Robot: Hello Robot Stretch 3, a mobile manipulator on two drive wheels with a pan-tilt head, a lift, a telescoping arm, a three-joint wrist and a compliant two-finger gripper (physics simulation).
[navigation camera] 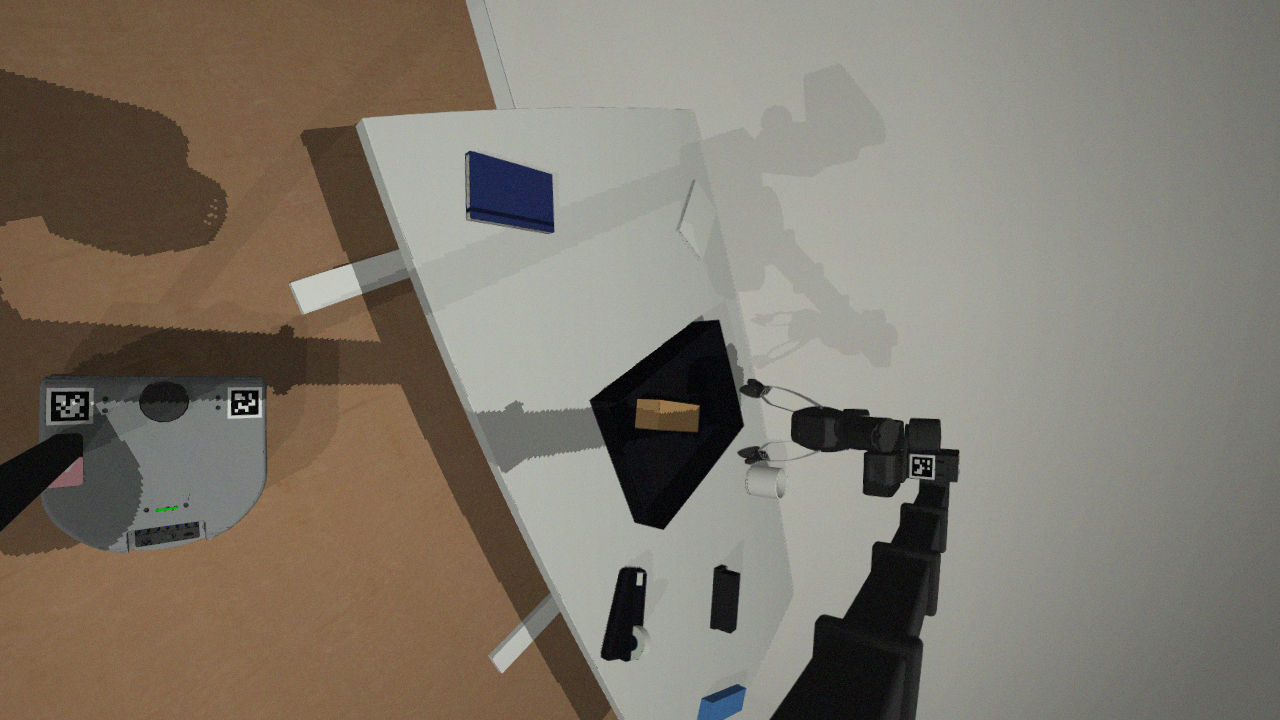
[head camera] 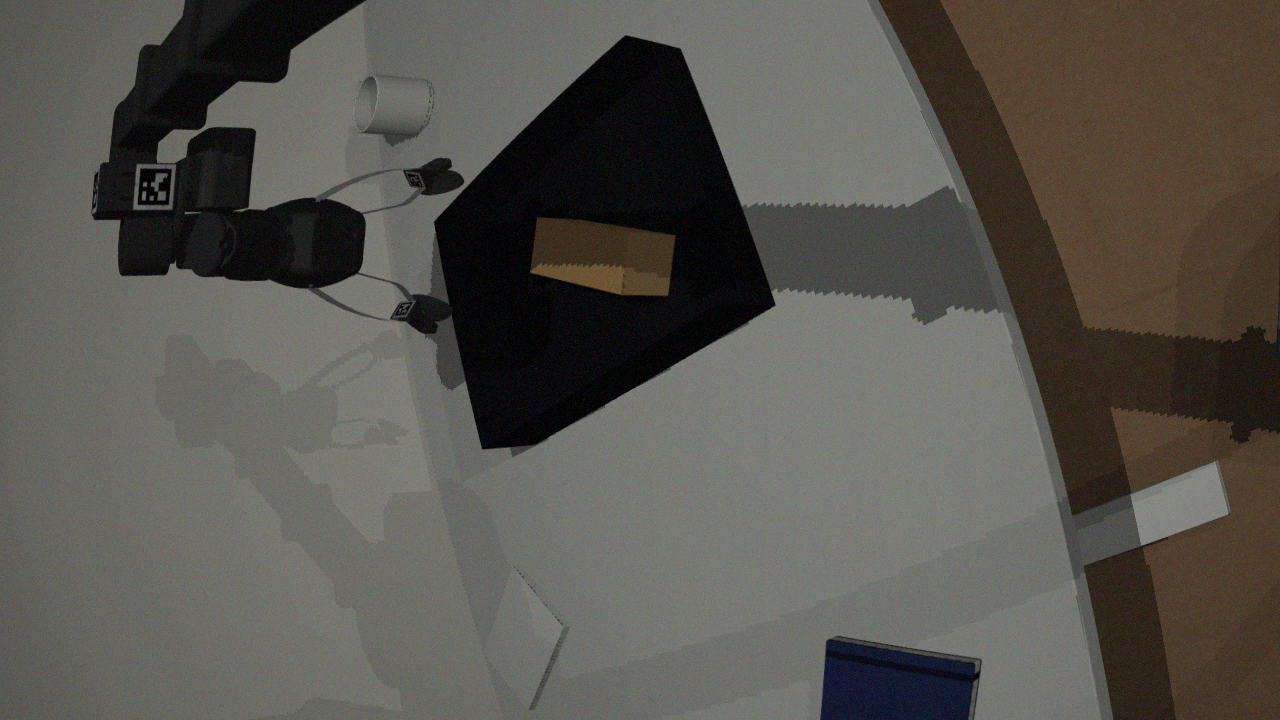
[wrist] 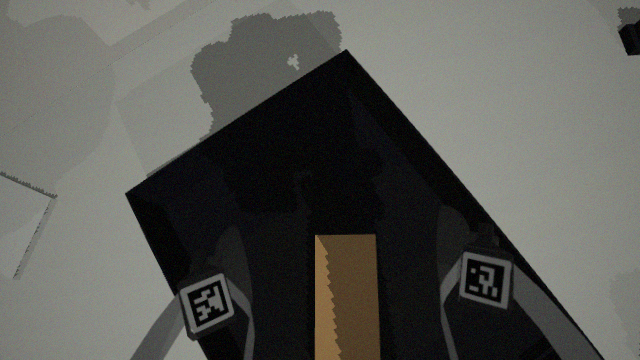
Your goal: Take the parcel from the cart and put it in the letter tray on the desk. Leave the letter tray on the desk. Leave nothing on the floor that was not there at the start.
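Frame: origin at the robot's base, x ahead, y left, z up, level; millimetres.
Where they show: gripper, between the fingertips: (navigation camera: 743,420) (head camera: 447,245) (wrist: 340,243); robot's base, origin of its link: (navigation camera: 165,399).
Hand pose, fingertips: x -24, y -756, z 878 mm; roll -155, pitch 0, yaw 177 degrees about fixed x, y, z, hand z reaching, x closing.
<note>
Each offset is from my fingertips to the centre of the thing. Level surfaces: height alone.
The parcel {5 mm ahead, 48 mm left, 129 mm down} (head camera: 595,255) (navigation camera: 666,415) (wrist: 350,300), a tan box, lies inside the black letter tray {4 mm ahead, 16 mm left, 125 mm down} (head camera: 644,374) (navigation camera: 651,368) (wrist: 415,145). The tray stands on the pale desk {157 mm down} (head camera: 805,501) (navigation camera: 537,313) (wrist: 510,125), near the edge by the wall. My gripper (head camera: 443,244) (navigation camera: 751,421) (wrist: 340,243) is open and empty. In the head and navigation views its fingertips are at the wall-side rim of the tray, apart from the parcel. In the wrist view the parcel shows between the spread fingers but below them. The cart does not show in these views.
A white mug {205 mm back, 390 mm right, 110 mm down} (head camera: 398,104) (navigation camera: 766,481) stands close beside the gripper and tray. A blue notebook {330 mm ahead, 390 mm left, 151 mm down} (head camera: 899,680) (navigation camera: 510,192), a black stapler-like object {347 mm back, 150 mm left, 123 mm down} (navigation camera: 623,608), a black block {452 mm back, 193 mm right, 130 mm down} (navigation camera: 725,600) and a blue box {764 mm back, 223 mm right, 142 mm down} (navigation camera: 721,702) are on the desk. My base (navigation camera: 201,465) stands on the brown floor.
</note>
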